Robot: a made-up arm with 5 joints. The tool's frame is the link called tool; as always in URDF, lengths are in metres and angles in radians. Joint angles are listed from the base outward.
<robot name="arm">
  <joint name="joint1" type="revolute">
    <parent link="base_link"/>
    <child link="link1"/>
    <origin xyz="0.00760 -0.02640 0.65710"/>
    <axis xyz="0 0 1"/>
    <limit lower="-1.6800" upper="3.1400"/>
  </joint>
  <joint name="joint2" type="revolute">
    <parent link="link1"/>
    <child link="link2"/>
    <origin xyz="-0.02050 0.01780 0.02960" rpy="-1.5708 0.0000 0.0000"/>
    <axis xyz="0 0 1"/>
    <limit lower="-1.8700" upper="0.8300"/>
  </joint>
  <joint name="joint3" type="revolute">
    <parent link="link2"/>
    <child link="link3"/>
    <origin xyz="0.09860 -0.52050 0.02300"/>
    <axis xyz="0 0 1"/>
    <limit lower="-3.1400" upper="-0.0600"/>
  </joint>
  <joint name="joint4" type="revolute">
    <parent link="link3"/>
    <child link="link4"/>
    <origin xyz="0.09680 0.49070 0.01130"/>
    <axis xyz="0 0 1"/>
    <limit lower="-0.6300" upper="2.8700"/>
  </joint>
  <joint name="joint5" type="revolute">
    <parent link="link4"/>
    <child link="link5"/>
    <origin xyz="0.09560 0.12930 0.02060" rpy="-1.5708 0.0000 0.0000"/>
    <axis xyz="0 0 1"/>
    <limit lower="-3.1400" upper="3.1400"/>
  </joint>
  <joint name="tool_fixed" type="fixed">
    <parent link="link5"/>
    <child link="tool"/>
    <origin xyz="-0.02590 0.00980 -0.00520" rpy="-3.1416 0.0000 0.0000"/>
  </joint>
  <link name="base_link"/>
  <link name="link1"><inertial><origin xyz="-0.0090 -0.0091 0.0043"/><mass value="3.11"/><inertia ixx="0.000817" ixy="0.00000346" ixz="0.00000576" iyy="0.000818" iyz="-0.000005" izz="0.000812"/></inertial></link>
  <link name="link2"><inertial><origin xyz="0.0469 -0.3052 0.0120"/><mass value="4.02"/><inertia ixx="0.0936" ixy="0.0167" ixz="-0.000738" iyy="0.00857" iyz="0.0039" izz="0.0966"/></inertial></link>
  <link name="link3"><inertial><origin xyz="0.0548 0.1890 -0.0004"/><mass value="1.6"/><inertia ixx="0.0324" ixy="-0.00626" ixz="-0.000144" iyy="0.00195" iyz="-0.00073" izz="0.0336"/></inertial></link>
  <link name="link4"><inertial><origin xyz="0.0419 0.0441 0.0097"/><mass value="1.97"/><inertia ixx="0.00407" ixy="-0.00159" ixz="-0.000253" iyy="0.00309" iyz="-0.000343" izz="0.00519"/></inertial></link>
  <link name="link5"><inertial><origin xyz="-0.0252 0.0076 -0.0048"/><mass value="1.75"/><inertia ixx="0.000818" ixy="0" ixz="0" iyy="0.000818" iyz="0" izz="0.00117"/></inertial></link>
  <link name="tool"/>
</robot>
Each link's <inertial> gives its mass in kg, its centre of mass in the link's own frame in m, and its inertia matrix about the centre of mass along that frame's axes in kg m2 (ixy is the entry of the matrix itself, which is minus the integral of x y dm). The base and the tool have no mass. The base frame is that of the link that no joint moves.
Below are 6 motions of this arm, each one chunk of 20 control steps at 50 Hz.
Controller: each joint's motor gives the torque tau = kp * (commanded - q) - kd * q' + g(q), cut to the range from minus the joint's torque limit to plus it. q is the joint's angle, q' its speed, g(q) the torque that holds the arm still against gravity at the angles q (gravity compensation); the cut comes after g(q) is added. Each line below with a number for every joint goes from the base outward.
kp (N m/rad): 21 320 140 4 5.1
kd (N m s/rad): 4.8 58 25 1.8 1.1
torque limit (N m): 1.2 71 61 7.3 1.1
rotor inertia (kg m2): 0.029 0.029 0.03 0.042 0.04
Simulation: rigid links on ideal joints. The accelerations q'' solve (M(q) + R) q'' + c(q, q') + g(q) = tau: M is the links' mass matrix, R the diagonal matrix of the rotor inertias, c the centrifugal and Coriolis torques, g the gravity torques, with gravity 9.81 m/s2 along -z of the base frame. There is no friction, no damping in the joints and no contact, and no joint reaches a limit. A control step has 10 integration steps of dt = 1/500 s. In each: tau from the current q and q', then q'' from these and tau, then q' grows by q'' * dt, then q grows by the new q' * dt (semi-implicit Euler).
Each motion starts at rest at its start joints. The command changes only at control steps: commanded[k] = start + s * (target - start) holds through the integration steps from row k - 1 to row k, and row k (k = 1, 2, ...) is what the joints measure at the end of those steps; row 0 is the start. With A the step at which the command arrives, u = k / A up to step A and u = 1 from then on. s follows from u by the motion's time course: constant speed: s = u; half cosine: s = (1 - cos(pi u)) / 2; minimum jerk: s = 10 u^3 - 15 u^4 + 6 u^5; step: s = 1 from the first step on.
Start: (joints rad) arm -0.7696 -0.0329 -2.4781 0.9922 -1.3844
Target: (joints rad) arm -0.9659 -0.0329 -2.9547 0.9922 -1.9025
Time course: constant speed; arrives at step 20
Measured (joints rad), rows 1 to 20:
1: -0.7697 -0.0323 -2.4796 0.9934 -1.3849
2: -0.7700 -0.0313 -2.4829 0.9961 -1.3866
3: -0.7707 -0.0298 -2.4878 1.0000 -1.3899
4: -0.7720 -0.0281 -2.4943 1.0049 -1.3950
5: -0.7738 -0.0262 -2.5024 1.0106 -1.4019
6: -0.7763 -0.0243 -2.5118 1.0168 -1.4105
7: -0.7796 -0.0224 -2.5226 1.0234 -1.4209
8: -0.7835 -0.0205 -2.5346 1.0302 -1.4328
9: -0.7883 -0.0187 -2.5478 1.0369 -1.4462
10: -0.7938 -0.0171 -2.5621 1.0435 -1.4610
11: -0.8000 -0.0157 -2.5775 1.0497 -1.4770
12: -0.8070 -0.0144 -2.5938 1.0556 -1.4941
13: -0.8148 -0.0134 -2.6110 1.0610 -1.5122
14: -0.8232 -0.0125 -2.6291 1.0659 -1.5312
15: -0.8323 -0.0118 -2.6478 1.0702 -1.5510
16: -0.8420 -0.0114 -2.6673 1.0738 -1.5716
17: -0.8522 -0.0111 -2.6875 1.0768 -1.5928
18: -0.8629 -0.0110 -2.7081 1.0792 -1.6146
19: -0.8740 -0.0111 -2.7294 1.0809 -1.6369
20: -0.8853 -0.0113 -2.7510 1.0820 -1.6597

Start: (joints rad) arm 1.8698 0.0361 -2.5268 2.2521 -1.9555
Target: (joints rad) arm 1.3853 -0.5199 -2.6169 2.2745 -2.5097
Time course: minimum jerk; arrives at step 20
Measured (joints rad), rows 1 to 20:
1: 1.8698 0.0361 -2.5268 2.2521 -1.9555
2: 1.8697 0.0359 -2.5266 2.2520 -1.9557
3: 1.8695 0.0354 -2.5259 2.2517 -1.9563
4: 1.8689 0.0342 -2.5247 2.2512 -1.9579
5: 1.8676 0.0319 -2.5226 2.2503 -1.9611
6: 1.8654 0.0281 -2.5197 2.2492 -1.9665
7: 1.8617 0.0223 -2.5160 2.2477 -1.9748
8: 1.8565 0.0141 -2.5116 2.2460 -1.9863
9: 1.8492 0.0033 -2.5069 2.2440 -2.0014
10: 1.8395 -0.0105 -2.5022 2.2417 -2.0202
11: 1.8269 -0.0273 -2.4979 2.2393 -2.0426
12: 1.8106 -0.0472 -2.4945 2.2366 -2.0684
13: 1.7898 -0.0699 -2.4923 2.2336 -2.0971
14: 1.7634 -0.0953 -2.4919 2.2301 -2.1279
15: 1.7310 -0.1228 -2.4933 2.2260 -2.1598
16: 1.6919 -0.1520 -2.4969 2.2211 -2.1920
17: 1.6442 -0.1824 -2.5027 2.2154 -2.2234
18: 1.5859 -0.2132 -2.5105 2.2088 -2.2534
19: 1.5156 -0.2441 -2.5202 2.2013 -2.2807
20: 1.4336 -0.2744 -2.5314 2.1928 -2.3045

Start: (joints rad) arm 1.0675 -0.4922 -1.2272 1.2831 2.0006
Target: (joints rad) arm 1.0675 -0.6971 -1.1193 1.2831 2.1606
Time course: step
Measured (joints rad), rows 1 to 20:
1: 1.0658 -0.4995 -1.2175 1.2702 2.0064
2: 1.0627 -0.5130 -1.2030 1.2571 2.0179
3: 1.0591 -0.5284 -1.1897 1.2514 2.0312
4: 1.0556 -0.5441 -1.1787 1.2517 2.0444
5: 1.0526 -0.5596 -1.1699 1.2555 2.0566
6: 1.0502 -0.5744 -1.1629 1.2609 2.0675
7: 1.0486 -0.5882 -1.1574 1.2666 2.0772
8: 1.0476 -0.6011 -1.1531 1.2719 2.0857
9: 1.0475 -0.6128 -1.1498 1.2766 2.0931
10: 1.0479 -0.6235 -1.1472 1.2803 2.0997
11: 1.0490 -0.6331 -1.1452 1.2831 2.1055
12: 1.0505 -0.6417 -1.1436 1.2851 2.1107
13: 1.0524 -0.6493 -1.1423 1.2864 2.1153
14: 1.0545 -0.6561 -1.1412 1.2871 2.1195
15: 1.0569 -0.6621 -1.1402 1.2873 2.1232
16: 1.0593 -0.6673 -1.1393 1.2872 2.1266
17: 1.0618 -0.6719 -1.1385 1.2868 2.1296
18: 1.0642 -0.6759 -1.1377 1.2862 2.1324
19: 1.0665 -0.6793 -1.1368 1.2855 2.1349
20: 1.0687 -0.6823 -1.1360 1.2848 2.1372

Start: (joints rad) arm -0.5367 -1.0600 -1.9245 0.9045 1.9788
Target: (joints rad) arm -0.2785 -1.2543 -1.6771 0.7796 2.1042
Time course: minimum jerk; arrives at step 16
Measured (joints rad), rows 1 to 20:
1: -0.5367 -1.0600 -1.9245 0.9045 1.9788
2: -0.5367 -1.0602 -1.9241 0.9042 1.9789
3: -0.5366 -1.0608 -1.9230 0.9034 1.9793
4: -0.5364 -1.0621 -1.9205 0.9019 1.9801
5: -0.5361 -1.0644 -1.9162 0.8997 1.9815
6: -0.5354 -1.0680 -1.9096 0.8967 1.9838
7: -0.5344 -1.0730 -1.9007 0.8933 1.9870
8: -0.5332 -1.0797 -1.8894 0.8896 1.9912
9: -0.5316 -1.0878 -1.8760 0.8859 1.9964
10: -0.5298 -1.0974 -1.8608 0.8824 2.0024
11: -0.5278 -1.1080 -1.8446 0.8795 2.0090
12: -0.5255 -1.1194 -1.8279 0.8772 2.0161
13: -0.5229 -1.1311 -1.8115 0.8756 2.0232
14: -0.5201 -1.1428 -1.7960 0.8749 2.0302
15: -0.5171 -1.1540 -1.7819 0.8747 2.0368
16: -0.5139 -1.1646 -1.7695 0.8749 2.0428
17: -0.5103 -1.1743 -1.7587 0.8750 2.0483
18: -0.5065 -1.1833 -1.7494 0.8747 2.0532
19: -0.5024 -1.1915 -1.7413 0.8739 2.0577
20: -0.4980 -1.1989 -1.7344 0.8725 2.0617

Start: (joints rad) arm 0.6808 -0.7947 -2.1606 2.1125 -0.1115
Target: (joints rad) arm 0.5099 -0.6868 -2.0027 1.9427 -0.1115
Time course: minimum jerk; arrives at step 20
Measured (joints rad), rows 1 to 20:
1: 0.6808 -0.7947 -2.1606 2.1125 -0.1115
2: 0.6808 -0.7947 -2.1606 2.1125 -0.1115
3: 0.6808 -0.7947 -2.1604 2.1124 -0.1115
4: 0.6807 -0.7946 -2.1601 2.1123 -0.1115
5: 0.6806 -0.7945 -2.1595 2.1120 -0.1114
6: 0.6803 -0.7941 -2.1585 2.1115 -0.1113
7: 0.6799 -0.7936 -2.1569 2.1109 -0.1112
8: 0.6792 -0.7927 -2.1547 2.1099 -0.1110
9: 0.6782 -0.7913 -2.1517 2.1086 -0.1108
10: 0.6768 -0.7895 -2.1479 2.1070 -0.1106
11: 0.6751 -0.7870 -2.1432 2.1049 -0.1103
12: 0.6731 -0.7840 -2.1377 2.1023 -0.1099
13: 0.6706 -0.7802 -2.1312 2.0992 -0.1096
14: 0.6678 -0.7758 -2.1240 2.0956 -0.1093
15: 0.6645 -0.7708 -2.1162 2.0914 -0.1090
16: 0.6606 -0.7653 -2.1079 2.0867 -0.1088
17: 0.6559 -0.7593 -2.0992 2.0816 -0.1087
18: 0.6503 -0.7530 -2.0904 2.0760 -0.1087
19: 0.6435 -0.7465 -2.0817 2.0701 -0.1088
20: 0.6355 -0.7400 -2.0731 2.0640 -0.1089

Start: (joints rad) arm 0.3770 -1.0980 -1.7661 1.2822 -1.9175
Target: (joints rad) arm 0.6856 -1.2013 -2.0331 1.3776 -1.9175
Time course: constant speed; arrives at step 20
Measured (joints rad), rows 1 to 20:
1: 0.3770 -1.0979 -1.7666 1.2829 -1.9175
2: 0.3772 -1.0978 -1.7677 1.2848 -1.9175
3: 0.3775 -1.0978 -1.7697 1.2878 -1.9176
4: 0.3781 -1.0980 -1.7724 1.2917 -1.9177
5: 0.3789 -1.0984 -1.7759 1.2964 -1.9178
6: 0.3801 -1.0991 -1.7802 1.3017 -1.9179
7: 0.3814 -1.1001 -1.7854 1.3075 -1.9180
8: 0.3830 -1.1016 -1.7913 1.3136 -1.9181
9: 0.3849 -1.1033 -1.7980 1.3198 -1.9182
10: 0.3869 -1.1055 -1.8055 1.3261 -1.9183
11: 0.3892 -1.1080 -1.8137 1.3322 -1.9184
12: 0.3917 -1.1109 -1.8225 1.3380 -1.9185
13: 0.3943 -1.1141 -1.8320 1.3436 -1.9186
14: 0.3971 -1.1177 -1.8421 1.3488 -1.9187
15: 0.4002 -1.1216 -1.8527 1.3536 -1.9188
16: 0.4034 -1.1257 -1.8638 1.3580 -1.9190
17: 0.4067 -1.1301 -1.8754 1.3619 -1.9191
18: 0.4102 -1.1347 -1.8874 1.3653 -1.9193
19: 0.4139 -1.1395 -1.8997 1.3684 -1.9195
20: 0.4177 -1.1445 -1.9124 1.3710 -1.9197

